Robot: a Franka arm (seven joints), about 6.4 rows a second.
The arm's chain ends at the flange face. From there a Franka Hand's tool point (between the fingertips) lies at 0.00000 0.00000 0.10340 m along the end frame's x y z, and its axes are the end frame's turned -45 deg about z.
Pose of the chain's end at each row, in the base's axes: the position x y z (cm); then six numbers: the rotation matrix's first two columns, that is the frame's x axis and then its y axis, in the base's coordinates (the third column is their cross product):
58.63 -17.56 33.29 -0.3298 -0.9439 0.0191 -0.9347 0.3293 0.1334
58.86 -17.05 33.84 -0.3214 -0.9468 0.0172 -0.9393 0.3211 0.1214
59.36 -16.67 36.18 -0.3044 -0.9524 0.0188 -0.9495 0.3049 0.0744
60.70 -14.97 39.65 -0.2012 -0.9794 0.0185 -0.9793 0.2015 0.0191
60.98 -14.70 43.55 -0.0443 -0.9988 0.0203 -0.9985 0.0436 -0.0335
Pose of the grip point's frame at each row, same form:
57.26 -17.29 23.04 0.4277 -0.9003 -0.0808 -0.8941 -0.4346 0.1078
57.61 -16.81 23.58 0.4369 -0.8965 -0.0737 -0.8914 -0.4424 0.0980
58.57 -16.62 25.87 0.4562 -0.8890 -0.0393 -0.8866 -0.4579 0.0659
60.47 -15.12 29.31 0.5502 -0.8350 -0.0004 -0.8347 -0.5501 0.0266
61.32 -14.92 33.22 0.6747 -0.7371 0.0380 -0.7374 -0.6754 -0.0093

